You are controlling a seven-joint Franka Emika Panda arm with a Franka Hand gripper.
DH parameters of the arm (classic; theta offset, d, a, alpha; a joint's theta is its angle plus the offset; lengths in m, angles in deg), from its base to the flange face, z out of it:
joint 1: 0 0.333 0 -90
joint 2: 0 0 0 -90
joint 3: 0 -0.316 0.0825 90
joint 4: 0 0 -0.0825 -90
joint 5: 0 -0.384 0 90
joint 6: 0 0 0.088 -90
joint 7: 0 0.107 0 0
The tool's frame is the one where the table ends.
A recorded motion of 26 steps. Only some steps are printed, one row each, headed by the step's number.
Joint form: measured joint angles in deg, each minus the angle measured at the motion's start. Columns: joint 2, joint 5, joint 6, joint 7, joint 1, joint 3, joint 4.
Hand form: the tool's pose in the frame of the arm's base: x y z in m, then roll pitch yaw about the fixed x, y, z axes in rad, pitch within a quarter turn. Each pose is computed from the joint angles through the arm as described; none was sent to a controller.
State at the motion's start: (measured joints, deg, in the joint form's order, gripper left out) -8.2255 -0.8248 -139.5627 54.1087 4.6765 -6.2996 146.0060
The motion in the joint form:
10: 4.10 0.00 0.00 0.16 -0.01 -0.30 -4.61
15: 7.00 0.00 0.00 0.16 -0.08 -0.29 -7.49
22: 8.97 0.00 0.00 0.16 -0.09 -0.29 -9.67
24: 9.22 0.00 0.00 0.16 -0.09 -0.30 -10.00
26: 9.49 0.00 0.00 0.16 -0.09 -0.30 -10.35
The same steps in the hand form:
10: 0.4638 0.0922 0.3244 -3.1086 -0.0219 -0.7618
15: 0.4797 0.0949 0.3210 -3.1053 -0.0171 -0.7630
22: 0.4915 0.0972 0.3198 -3.0998 -0.0161 -0.7632
24: 0.4933 0.0976 0.3200 -3.0984 -0.0165 -0.7631
26: 0.4952 0.0980 0.3202 -3.0969 -0.0169 -0.7631

